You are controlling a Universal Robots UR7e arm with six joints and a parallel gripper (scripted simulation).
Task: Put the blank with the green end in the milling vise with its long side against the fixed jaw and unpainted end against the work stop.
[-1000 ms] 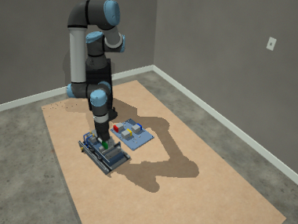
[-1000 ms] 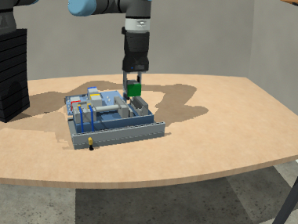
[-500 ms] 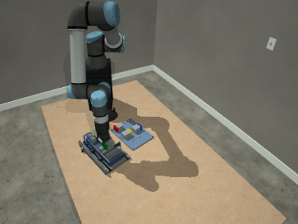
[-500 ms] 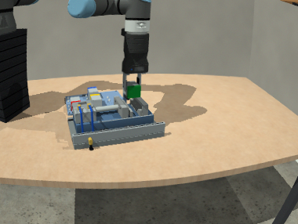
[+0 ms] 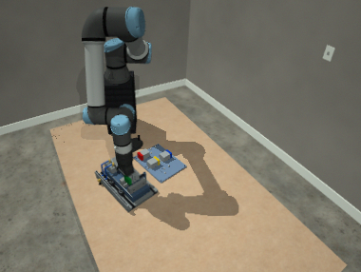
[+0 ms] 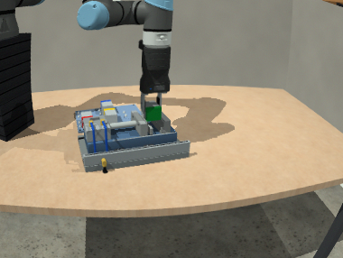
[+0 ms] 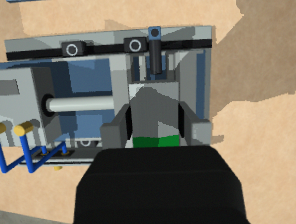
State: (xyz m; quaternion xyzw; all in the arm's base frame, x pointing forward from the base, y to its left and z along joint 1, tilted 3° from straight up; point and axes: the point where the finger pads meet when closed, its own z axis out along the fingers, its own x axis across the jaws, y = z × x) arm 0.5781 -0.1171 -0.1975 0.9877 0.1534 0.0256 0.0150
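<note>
Right now my hand is 2 cm above the green-ended blank. From my hand the other things lie so: piston rod 8 cm behind, 6 cm below, 2 cm to the right; work stop rod 5 cm to the left, 4 cm below, 1 cm behind; fixed jaw 6 cm below, 3 cm ahead, 2 cm to the left.
</note>
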